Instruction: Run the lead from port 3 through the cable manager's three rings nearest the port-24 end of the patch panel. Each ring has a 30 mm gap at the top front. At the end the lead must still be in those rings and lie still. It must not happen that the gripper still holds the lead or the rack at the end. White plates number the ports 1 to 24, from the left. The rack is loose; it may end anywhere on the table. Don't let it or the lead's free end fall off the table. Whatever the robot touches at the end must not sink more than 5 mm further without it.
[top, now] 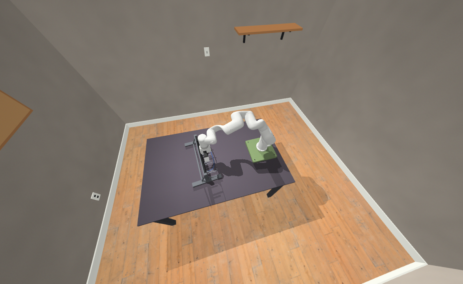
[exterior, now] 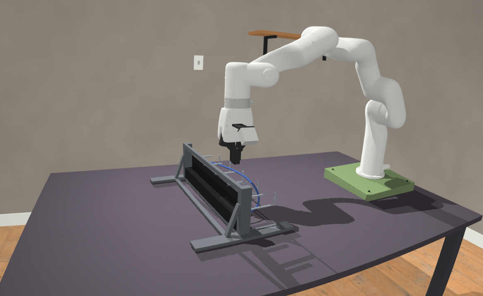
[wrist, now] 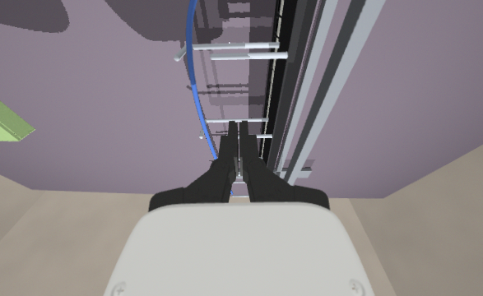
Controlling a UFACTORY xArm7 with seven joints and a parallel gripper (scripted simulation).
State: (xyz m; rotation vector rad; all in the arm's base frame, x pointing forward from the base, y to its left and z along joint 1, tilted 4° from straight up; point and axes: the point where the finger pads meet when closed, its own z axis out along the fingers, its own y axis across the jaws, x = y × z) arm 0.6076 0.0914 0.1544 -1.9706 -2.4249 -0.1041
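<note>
My gripper is now 10 cm above the grey rack, 7 cm short of it and 4 cm to the left of it.
</note>
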